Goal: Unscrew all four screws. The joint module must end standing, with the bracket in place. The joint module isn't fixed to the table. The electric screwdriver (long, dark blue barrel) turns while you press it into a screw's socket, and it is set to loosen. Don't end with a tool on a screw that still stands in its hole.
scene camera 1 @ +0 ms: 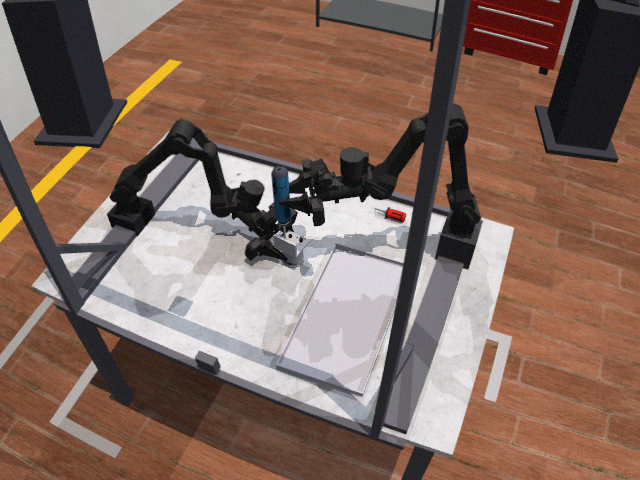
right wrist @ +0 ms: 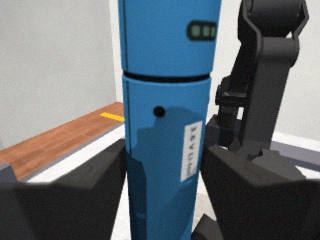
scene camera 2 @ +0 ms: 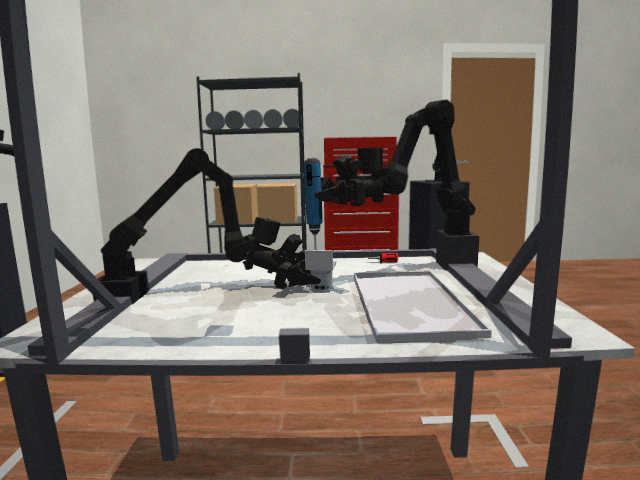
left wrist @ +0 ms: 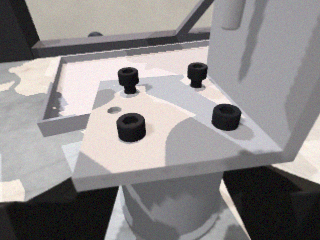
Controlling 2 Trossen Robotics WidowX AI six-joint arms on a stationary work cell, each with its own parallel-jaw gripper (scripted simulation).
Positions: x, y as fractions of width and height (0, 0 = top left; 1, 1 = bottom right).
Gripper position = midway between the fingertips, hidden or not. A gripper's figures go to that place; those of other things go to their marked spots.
The left gripper (scene camera 1: 0.46, 0.53) is 159 cm from the lens. The right gripper (scene camera 1: 0.44, 0.41) is 143 cm from the lens. A blue electric screwdriver (scene camera 1: 0.44, 0.38): 137 cm from the lens. A shallow tray (scene camera 1: 0.53, 0.70) is 146 cm from the lens.
